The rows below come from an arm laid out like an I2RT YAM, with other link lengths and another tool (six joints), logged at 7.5 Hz.
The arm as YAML. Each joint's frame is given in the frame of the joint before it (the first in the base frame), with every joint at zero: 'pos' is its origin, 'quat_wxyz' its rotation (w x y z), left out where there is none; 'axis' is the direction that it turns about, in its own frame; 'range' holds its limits. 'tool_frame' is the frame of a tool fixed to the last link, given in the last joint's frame.
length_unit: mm
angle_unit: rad
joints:
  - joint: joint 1
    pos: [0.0, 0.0, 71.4]
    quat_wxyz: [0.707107, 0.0, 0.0, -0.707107]
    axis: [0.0, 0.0, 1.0]
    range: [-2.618, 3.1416]
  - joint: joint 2
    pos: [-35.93, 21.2, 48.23]
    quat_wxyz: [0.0, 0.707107, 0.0, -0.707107]
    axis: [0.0, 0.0, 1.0]
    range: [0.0, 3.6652]
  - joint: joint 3
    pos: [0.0, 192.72, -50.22]
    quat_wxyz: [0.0, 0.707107, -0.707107, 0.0]
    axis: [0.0, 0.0, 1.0]
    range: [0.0, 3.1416]
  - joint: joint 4
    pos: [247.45, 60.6, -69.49]
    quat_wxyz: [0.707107, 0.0, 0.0, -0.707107]
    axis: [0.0, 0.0, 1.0]
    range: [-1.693, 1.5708]
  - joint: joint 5
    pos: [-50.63, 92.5, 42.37]
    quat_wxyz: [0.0, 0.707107, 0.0, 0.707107]
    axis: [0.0, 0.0, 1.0]
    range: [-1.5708, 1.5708]
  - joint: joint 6
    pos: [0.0, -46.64, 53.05]
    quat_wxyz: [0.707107, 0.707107, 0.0, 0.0]
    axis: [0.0, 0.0, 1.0]
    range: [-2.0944, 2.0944]
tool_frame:
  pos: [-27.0, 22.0, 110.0]
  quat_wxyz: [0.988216, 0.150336, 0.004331, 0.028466]
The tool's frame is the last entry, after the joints.
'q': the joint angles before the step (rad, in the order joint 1, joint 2, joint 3, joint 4, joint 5, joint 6). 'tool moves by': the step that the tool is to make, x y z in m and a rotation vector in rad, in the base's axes. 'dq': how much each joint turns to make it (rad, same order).
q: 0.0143, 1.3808, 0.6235, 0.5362, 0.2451, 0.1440
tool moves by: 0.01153, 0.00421, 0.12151, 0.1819, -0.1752, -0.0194
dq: 0.0000, -0.1526, 0.2255, -0.2442, -0.0084, 0.1854
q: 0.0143, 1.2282, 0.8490, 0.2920, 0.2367, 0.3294
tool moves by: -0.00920, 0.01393, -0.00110, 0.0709, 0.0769, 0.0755
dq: -0.0004, -0.0401, 0.0445, -0.1727, -0.0846, 0.0626
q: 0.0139, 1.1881, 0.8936, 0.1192, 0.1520, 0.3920
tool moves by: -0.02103, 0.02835, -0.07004, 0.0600, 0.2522, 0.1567
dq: 0.0065, 0.0324, -0.0245, -0.1960, -0.1621, 0.0167
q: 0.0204, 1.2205, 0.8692, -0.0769, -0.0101, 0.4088
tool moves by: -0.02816, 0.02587, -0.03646, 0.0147, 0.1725, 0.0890
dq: 0.0473, -0.0007, -0.0057, -0.1667, -0.0473, -0.0012
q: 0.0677, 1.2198, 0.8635, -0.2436, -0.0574, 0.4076
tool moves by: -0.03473, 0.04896, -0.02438, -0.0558, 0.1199, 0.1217
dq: 0.1549, -0.0012, 0.0026, -0.1308, 0.0493, -0.0095
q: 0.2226, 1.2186, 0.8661, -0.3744, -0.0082, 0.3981
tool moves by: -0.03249, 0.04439, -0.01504, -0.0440, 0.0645, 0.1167
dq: 0.1545, 0.0080, 0.0000, -0.0667, 0.0431, 0.0095
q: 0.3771, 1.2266, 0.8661, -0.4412, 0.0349, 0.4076
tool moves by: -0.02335, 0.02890, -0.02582, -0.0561, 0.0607, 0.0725
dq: 0.1171, 0.0667, 0.0007, -0.0137, 0.0485, 0.0164
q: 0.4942, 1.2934, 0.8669, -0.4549, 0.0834, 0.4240
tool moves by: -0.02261, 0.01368, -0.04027, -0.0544, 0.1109, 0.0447
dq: 0.0653, 0.1174, 0.0034, -0.0110, 0.0049, 0.0218
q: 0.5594, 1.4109, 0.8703, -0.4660, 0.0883, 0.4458
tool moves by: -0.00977, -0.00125, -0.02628, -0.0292, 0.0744, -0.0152
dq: 0.0111, 0.0805, 0.0008, -0.0015, 0.0000, 0.0305
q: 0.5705, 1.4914, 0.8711, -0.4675, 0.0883, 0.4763
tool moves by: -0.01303, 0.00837, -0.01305, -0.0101, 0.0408, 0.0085
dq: 0.0408, 0.0411, 0.0003, -0.0019, 0.0016, 0.0355
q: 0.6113, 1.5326, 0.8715, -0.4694, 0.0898, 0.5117
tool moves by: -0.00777, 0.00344, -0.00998, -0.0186, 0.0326, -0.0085
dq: 0.0255, 0.0408, 0.0126, -0.0122, 0.0103, 0.0328
